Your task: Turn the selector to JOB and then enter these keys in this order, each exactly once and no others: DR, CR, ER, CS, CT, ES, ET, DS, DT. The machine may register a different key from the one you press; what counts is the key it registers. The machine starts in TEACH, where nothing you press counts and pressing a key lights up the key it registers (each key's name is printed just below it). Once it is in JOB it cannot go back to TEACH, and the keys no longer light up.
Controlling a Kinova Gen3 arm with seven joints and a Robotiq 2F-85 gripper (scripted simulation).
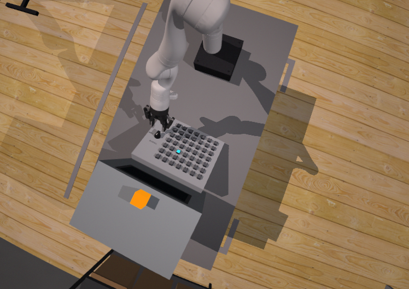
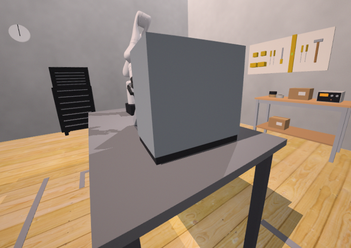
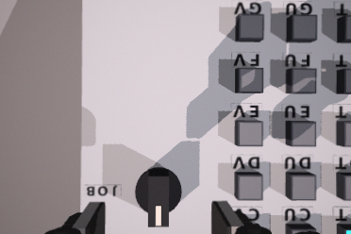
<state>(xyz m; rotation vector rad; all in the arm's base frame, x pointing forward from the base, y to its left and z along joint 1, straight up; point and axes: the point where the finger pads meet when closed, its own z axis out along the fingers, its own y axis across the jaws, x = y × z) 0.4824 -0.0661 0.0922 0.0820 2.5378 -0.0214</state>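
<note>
My gripper is now 4 cm short of the black selector knob and 5 cm above it. Round my hand: grey keypad panel 7 cm ahead, 11 cm to the left, 10 cm below.
</note>
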